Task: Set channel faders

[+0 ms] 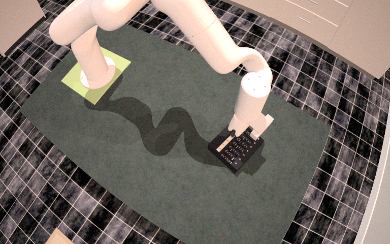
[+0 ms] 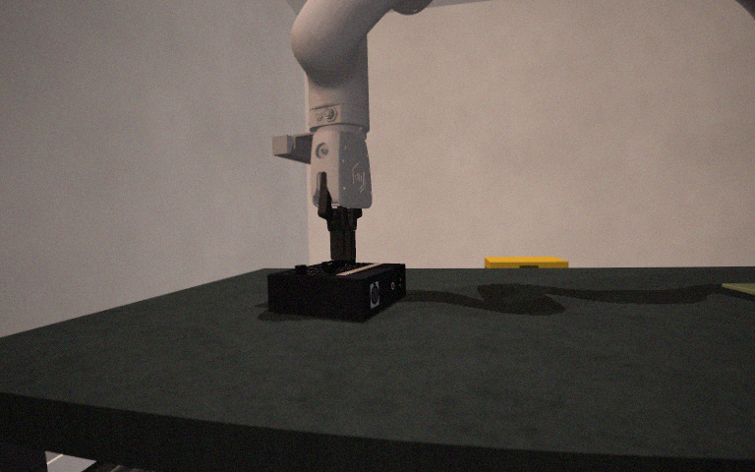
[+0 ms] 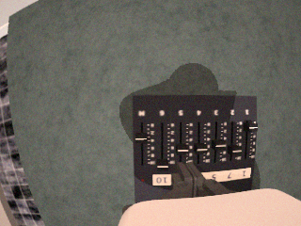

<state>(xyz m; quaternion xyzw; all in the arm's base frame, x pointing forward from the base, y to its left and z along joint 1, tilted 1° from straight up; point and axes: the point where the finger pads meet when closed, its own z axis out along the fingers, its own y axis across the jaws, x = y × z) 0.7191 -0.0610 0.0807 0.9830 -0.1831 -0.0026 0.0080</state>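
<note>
The master fader lies 50 mm ahead of my hand, 30 mm to the left of it and 30 mm below it.
</note>
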